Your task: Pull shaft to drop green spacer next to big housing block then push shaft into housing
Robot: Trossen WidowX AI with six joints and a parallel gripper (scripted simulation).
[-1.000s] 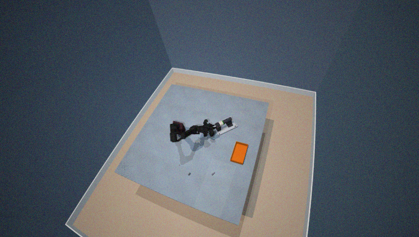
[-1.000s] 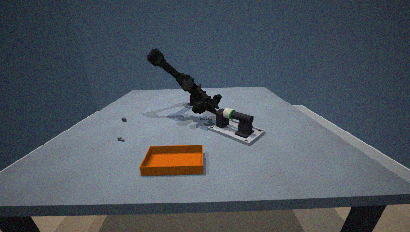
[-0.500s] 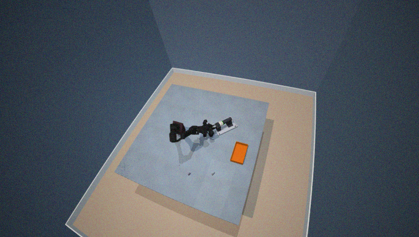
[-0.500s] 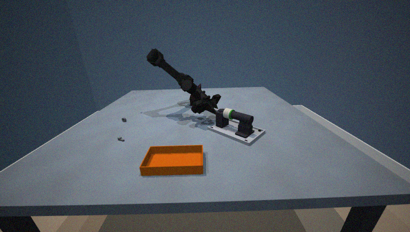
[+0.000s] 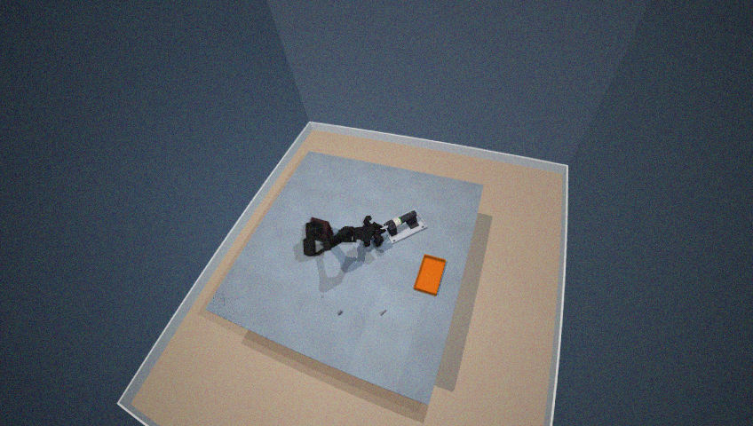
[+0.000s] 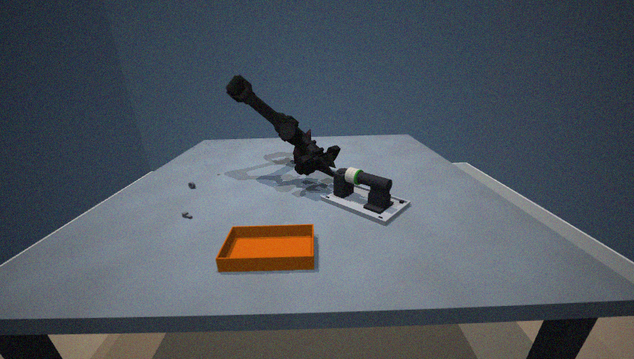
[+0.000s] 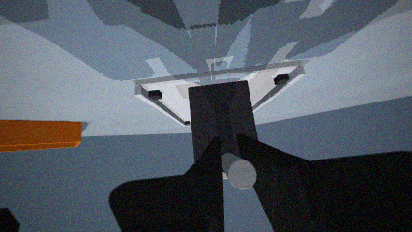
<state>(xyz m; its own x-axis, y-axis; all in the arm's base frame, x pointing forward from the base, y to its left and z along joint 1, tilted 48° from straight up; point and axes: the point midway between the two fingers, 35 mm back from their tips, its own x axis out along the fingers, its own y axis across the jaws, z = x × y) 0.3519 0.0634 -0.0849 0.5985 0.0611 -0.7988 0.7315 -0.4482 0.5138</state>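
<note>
The grey shaft lies 30 mm to the left of my gripper tip, 30 mm ahead of it and 20 mm above it. Also, from my gripper tip: orange tray (310 mm ahead, 170 mm to the right, 50 mm below); white spacer (50 mm to the left, 50 mm ahead, 20 mm above); green spacer (70 mm to the left, 60 mm ahead, 20 mm above).
</note>
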